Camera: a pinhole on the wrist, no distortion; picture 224 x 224 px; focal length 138.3 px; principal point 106.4 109.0 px. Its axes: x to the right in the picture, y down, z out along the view. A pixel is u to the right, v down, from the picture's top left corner.
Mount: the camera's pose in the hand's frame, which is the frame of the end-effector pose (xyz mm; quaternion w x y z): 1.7 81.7 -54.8 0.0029 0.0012 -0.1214 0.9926
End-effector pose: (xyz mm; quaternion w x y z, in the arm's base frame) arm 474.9 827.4 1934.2 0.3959 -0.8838 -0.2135 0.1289
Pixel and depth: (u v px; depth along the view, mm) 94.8 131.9 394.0
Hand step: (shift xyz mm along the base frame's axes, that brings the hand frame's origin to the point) -114.2 263.5 -147.8
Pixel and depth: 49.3 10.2 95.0
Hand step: 49.3 -19.6 -131.4
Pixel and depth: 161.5 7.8 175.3
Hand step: -71.6 -35.6 -215.8
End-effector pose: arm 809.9 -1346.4 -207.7 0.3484 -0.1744 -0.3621 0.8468
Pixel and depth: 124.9 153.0 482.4
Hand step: -77.5 -139.6 392.2
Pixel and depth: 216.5 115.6 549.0
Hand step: 77.7 -507.5 393.1
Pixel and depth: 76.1 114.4 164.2
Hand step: -99.3 -41.1 41.8
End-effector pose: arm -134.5 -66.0 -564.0 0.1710 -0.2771 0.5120 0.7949
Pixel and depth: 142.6 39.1 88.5
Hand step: -52.3 -5.0 101.2
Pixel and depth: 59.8 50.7 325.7
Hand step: -242.4 209.2 123.0
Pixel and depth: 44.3 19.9 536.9
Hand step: -498.6 376.2 231.7
